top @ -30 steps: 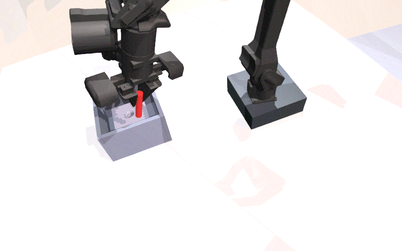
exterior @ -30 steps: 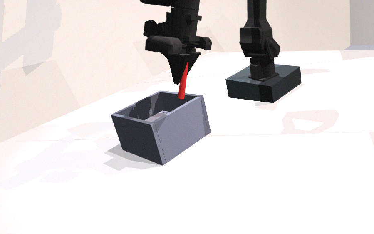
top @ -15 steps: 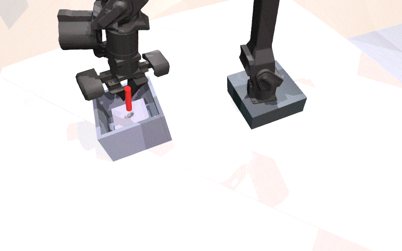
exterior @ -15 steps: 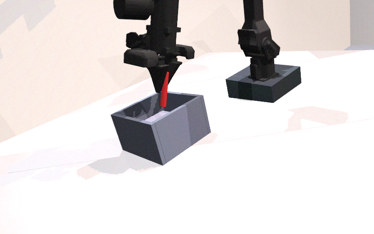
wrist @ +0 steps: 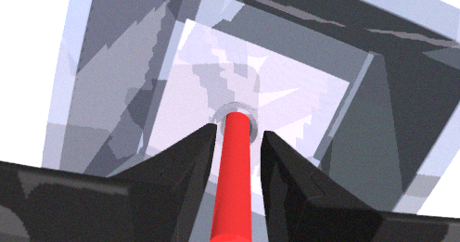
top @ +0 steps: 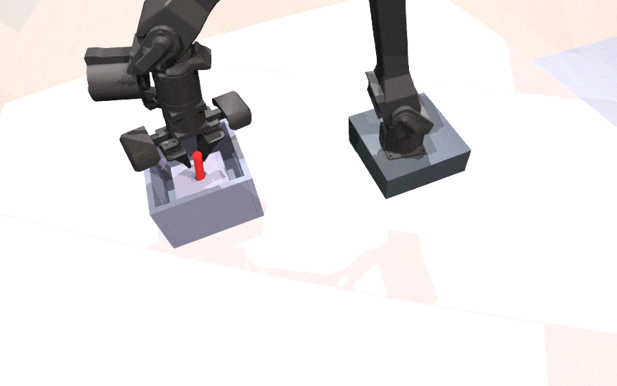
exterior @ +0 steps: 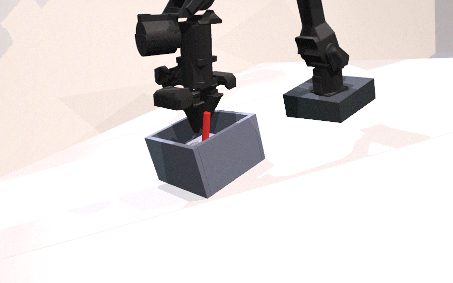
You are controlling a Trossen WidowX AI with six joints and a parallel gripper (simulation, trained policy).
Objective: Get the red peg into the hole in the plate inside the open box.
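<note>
The red peg lies 1 cm to the left of my gripper tip and 1 cm behind it. The rest, counted from my gripper tip: pale plate 4 cm below, 1 cm to the left; grey box 6 cm below, 1 cm to the left.
</note>
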